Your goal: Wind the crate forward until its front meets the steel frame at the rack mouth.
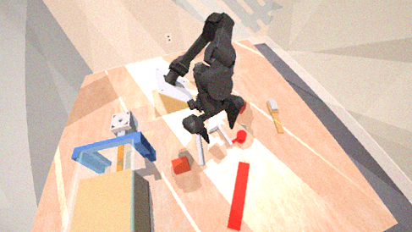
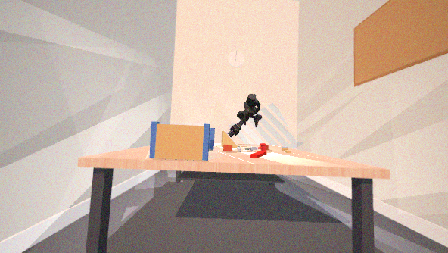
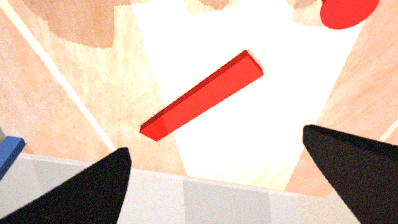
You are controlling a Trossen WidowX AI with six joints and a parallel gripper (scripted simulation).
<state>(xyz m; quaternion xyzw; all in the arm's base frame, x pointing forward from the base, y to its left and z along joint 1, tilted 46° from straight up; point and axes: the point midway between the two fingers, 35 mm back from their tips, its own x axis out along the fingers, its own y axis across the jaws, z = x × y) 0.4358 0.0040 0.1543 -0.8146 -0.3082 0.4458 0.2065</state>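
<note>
Now: the grey crank arm 16 cm below my gripper tip, 8 cm behind it and 6 cm to the left of it. Round my gripper tip: red grip: 15 cm below, 10 cm to the left, 5 cm behind; wooden-handled tool: 32 cm to the left, 16 cm below, 11 cm behind; long red bar: 18 cm below, 15 cm ahead, 2 cm to the left.
</note>
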